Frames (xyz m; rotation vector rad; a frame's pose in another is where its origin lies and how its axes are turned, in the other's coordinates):
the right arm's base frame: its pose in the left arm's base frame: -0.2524 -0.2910 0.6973 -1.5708 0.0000 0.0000
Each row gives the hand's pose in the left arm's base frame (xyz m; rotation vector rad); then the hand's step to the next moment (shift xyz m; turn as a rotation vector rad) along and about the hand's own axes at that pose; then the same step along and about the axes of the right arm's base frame.
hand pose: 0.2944 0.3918 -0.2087 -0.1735 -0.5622 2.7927
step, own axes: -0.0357 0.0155 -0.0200 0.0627 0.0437 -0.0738
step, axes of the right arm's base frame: 0.0335 0.0223 -0.0172 -0.0581 0.0887 0.0069
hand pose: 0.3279 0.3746 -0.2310 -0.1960 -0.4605 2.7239
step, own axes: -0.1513 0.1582 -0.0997 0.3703 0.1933 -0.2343
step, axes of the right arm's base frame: 0.1059 0.1363 -0.1675 -0.3604 0.3130 0.0391
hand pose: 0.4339 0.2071 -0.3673 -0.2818 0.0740 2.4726
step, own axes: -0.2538 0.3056 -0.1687 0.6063 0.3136 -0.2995
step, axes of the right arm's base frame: 0.0409 0.1136 -0.4144 -0.6038 0.4303 0.0764
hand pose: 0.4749 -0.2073 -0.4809 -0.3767 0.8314 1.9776
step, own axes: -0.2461 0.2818 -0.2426 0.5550 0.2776 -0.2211
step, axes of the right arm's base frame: -0.1267 -0.0755 -0.4208 -0.5412 0.3593 0.1096
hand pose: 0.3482 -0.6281 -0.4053 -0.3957 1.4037 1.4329
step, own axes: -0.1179 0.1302 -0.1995 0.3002 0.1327 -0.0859
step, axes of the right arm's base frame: -0.1415 -0.1124 -0.1949 -0.2645 0.1948 0.0847
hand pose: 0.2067 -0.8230 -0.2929 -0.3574 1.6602 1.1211
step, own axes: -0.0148 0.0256 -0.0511 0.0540 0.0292 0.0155
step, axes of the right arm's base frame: -0.0421 -0.0259 -0.0323 -0.0331 0.0327 0.0430
